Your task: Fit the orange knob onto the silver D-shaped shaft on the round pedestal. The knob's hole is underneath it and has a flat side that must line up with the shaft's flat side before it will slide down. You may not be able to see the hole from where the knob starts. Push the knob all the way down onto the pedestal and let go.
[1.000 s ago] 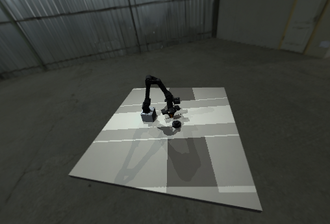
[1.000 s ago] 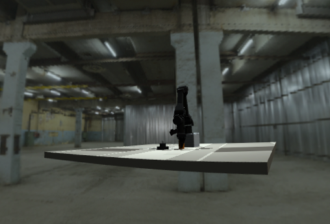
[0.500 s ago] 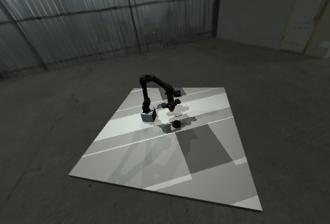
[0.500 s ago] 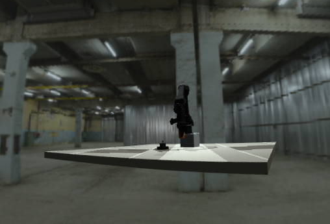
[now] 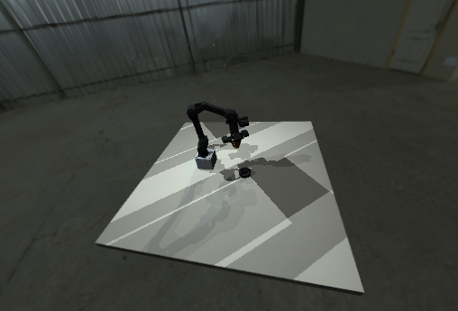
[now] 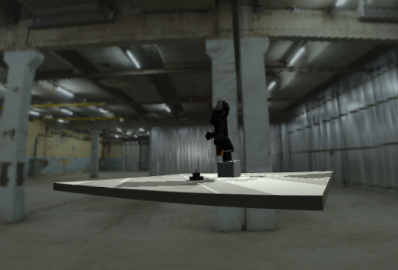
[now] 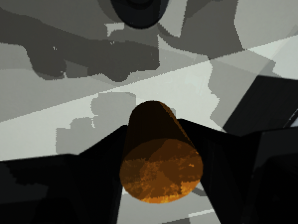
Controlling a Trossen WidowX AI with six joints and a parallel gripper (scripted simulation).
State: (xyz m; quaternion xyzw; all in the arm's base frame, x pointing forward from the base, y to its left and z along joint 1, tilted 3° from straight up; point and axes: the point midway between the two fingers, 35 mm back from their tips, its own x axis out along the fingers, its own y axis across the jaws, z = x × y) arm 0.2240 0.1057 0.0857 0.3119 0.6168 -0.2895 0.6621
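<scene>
Right now my gripper tip is 30 mm below the orange knob. From my gripper tip the other things lie so: dark round pedestal 90 mm ahead, 110 mm to the right, 120 mm below.
</scene>
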